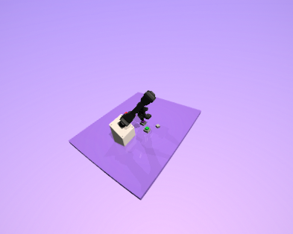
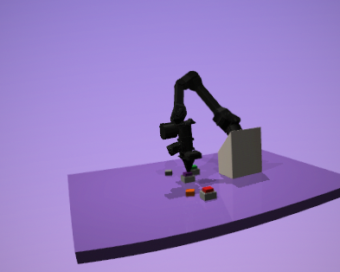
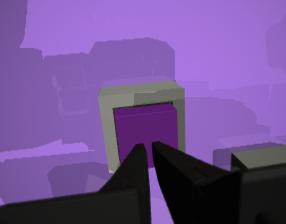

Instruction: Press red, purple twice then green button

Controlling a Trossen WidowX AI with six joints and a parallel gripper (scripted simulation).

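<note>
Right now the purple button is 10 mm below my gripper tip. Also, from my gripper tip: green button (60 mm behind, 90 mm to the right, 10 mm below); then small grey block (40 mm ahead, 150 mm to the right, 30 mm below); then orange block (60 mm ahead, 170 mm to the left, 30 mm below).
</note>
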